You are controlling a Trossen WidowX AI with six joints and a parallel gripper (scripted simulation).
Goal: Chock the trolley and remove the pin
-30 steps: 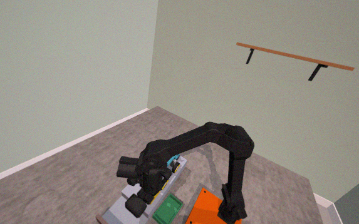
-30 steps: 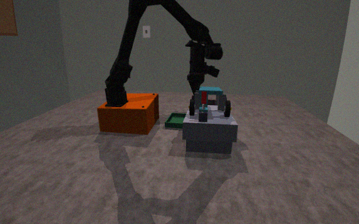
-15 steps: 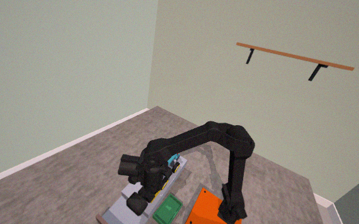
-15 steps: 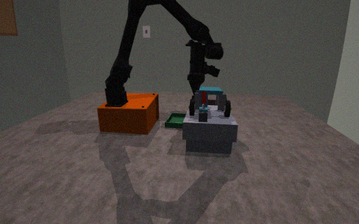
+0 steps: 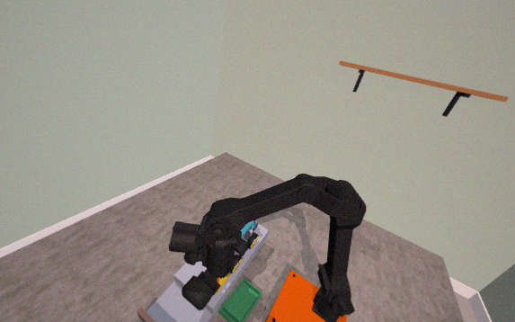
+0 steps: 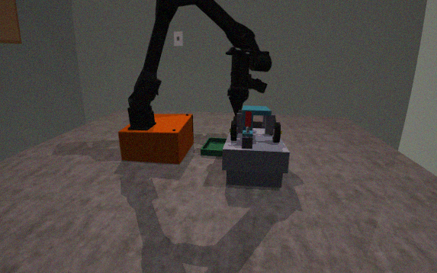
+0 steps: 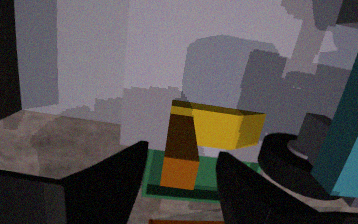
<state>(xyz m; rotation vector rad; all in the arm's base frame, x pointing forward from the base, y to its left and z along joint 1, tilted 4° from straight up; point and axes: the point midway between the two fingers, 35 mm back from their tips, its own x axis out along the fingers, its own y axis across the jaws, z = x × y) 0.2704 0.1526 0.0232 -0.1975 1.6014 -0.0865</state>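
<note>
Right now my gripper tip is 1 cm short of the yellow chock, 2 cm to the left of it and 2 cm above it. Round my gripper tip: grey ramp (6 cm ahead, 12 cm to the right, 5 cm below); then trolley (6 cm ahead, 12 cm to the right, 1 cm above); then green tray (6 cm behind, 5 cm to the right, 11 cm below).
</note>
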